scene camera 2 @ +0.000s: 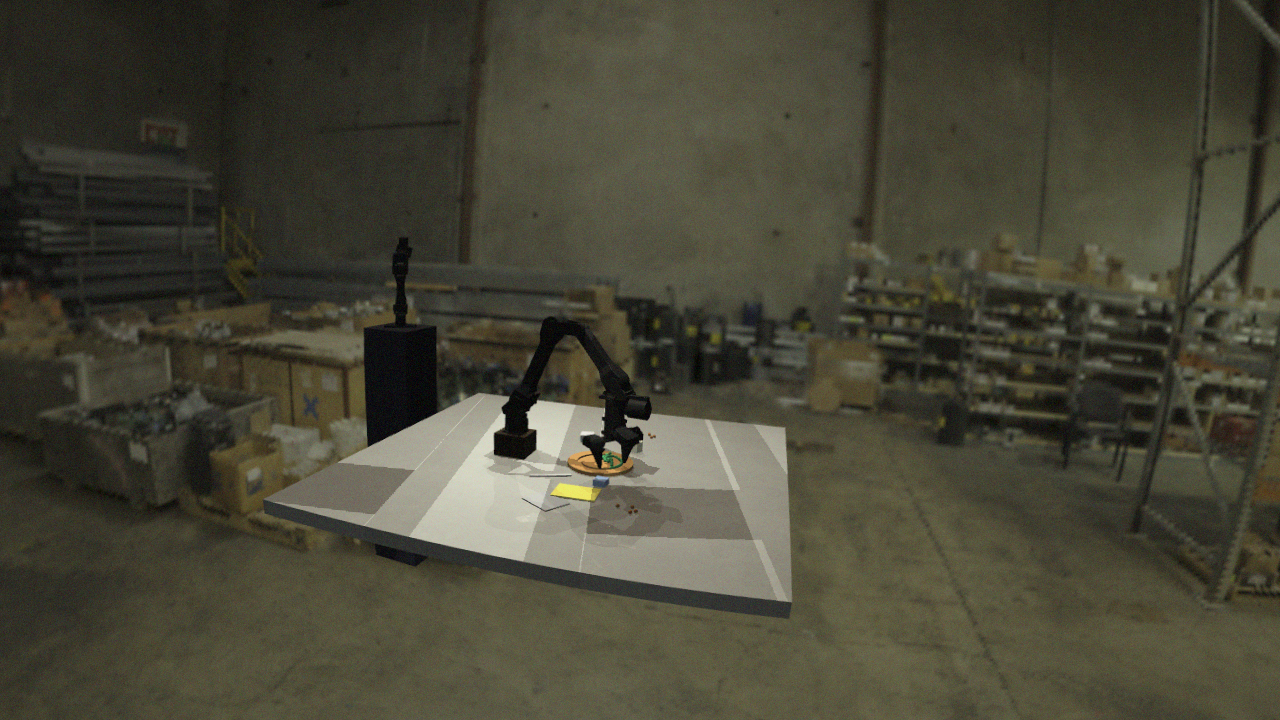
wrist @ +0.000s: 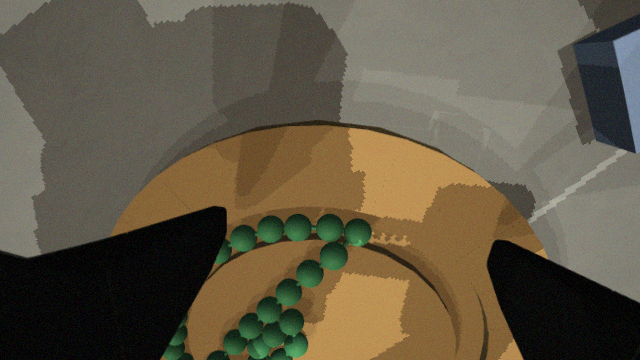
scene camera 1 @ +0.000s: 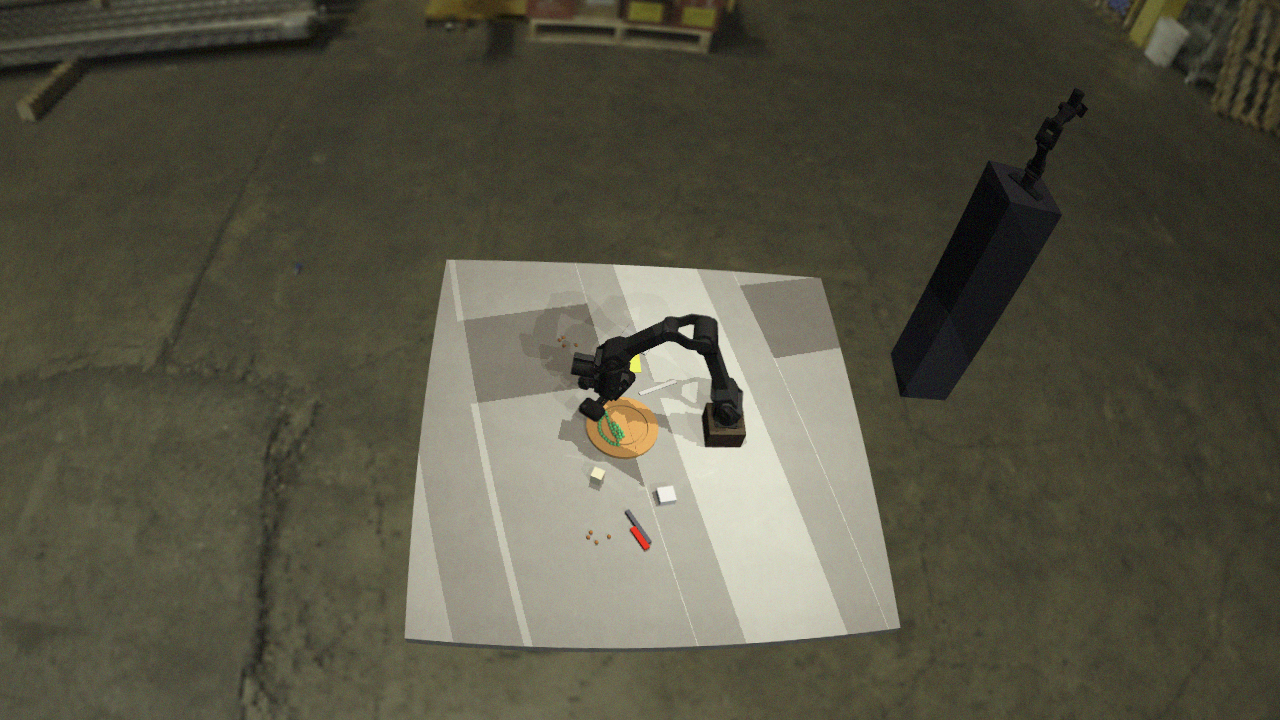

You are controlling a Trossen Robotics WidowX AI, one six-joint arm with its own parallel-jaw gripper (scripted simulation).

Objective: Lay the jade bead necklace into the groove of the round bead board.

Scene:
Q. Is the gripper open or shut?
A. Open.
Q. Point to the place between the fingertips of the gripper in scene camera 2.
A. At 612,465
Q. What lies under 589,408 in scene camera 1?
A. The gripper.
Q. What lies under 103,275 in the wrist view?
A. The gripper.

